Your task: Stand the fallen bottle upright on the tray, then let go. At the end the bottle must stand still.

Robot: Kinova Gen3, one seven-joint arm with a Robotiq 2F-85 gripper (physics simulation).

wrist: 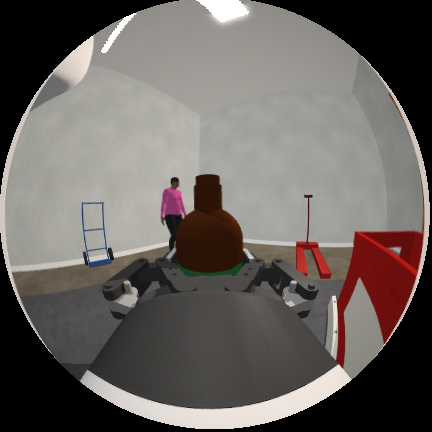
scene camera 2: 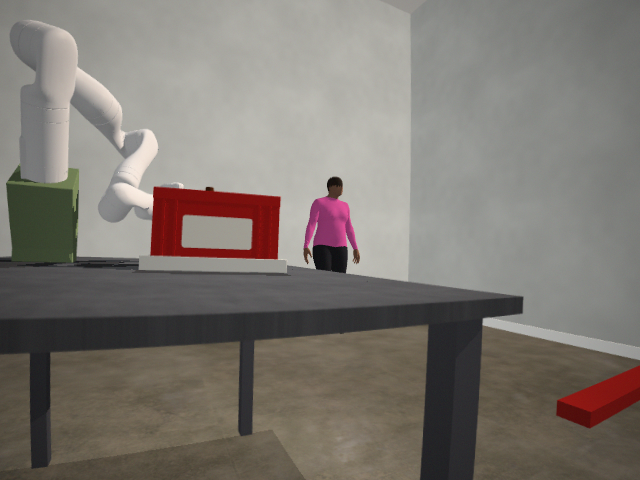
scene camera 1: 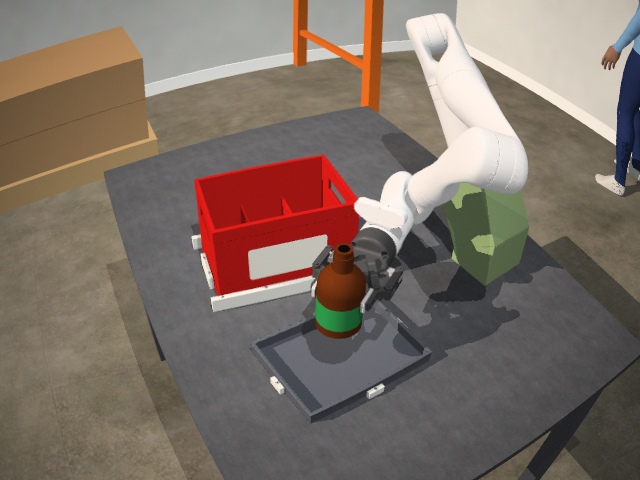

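Where they show: gripper, fingertip midpoint: [wrist: 209, 256] [scene camera 1: 337, 301]; arm's base at its link origin: [scene camera 2: 45, 175].
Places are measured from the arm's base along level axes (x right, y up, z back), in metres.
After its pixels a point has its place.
Observation:
The brown bottle [scene camera 1: 338, 316] @(x -0.136, y -0.057, z -0.464 m) [wrist: 209, 235] @(x -0.092, y -0.016, z -0.408 m) with a green label is upright, neck up, over the back part of the grey tray [scene camera 1: 356, 378] @(x -0.164, y -0.204, z -0.439 m). In scene camera 2 the top of its neck [scene camera 2: 209, 189] @(x -0.096, y 0.032, z -0.433 m) shows above the crate. A shadow lies on the tray floor in front of its base, and the base looks a little above the floor; the exact gap cannot be told. My gripper [scene camera 1: 341, 293] @(x -0.113, y -0.051, z -0.449 m) [wrist: 209, 256] @(x -0.113, y -0.051, z -0.449 m) is shut on the bottle, with a finger on each side of the body, reaching in roughly level. The crate hides the tray and gripper in scene camera 2.
A red crate [scene camera 1: 273, 219] @(x 0.096, y -0.035, z -0.424 m) [scene camera 2: 165, 227] @(x 0.234, y -0.119, z -0.244 m) [wrist: 350, 285] @(x 0.117, y -0.120, z -0.494 m) stands close behind and left of the tray, with white strips [scene camera 1: 263, 293] @(x 0.092, y -0.189, z -0.456 m) at its foot. A green block [scene camera 1: 498, 242] @(x -0.141, y -0.102, z -0.057 m) [scene camera 2: 41, 222] @(x 0.004, y -0.114, z 0.001 m) stands under the arm's base. White clips [scene camera 1: 375, 391] @(x -0.212, y -0.195, z -0.438 m) [scene camera 1: 277, 384] @(x -0.104, y -0.194, z -0.559 m) sit at the tray's outer edges.

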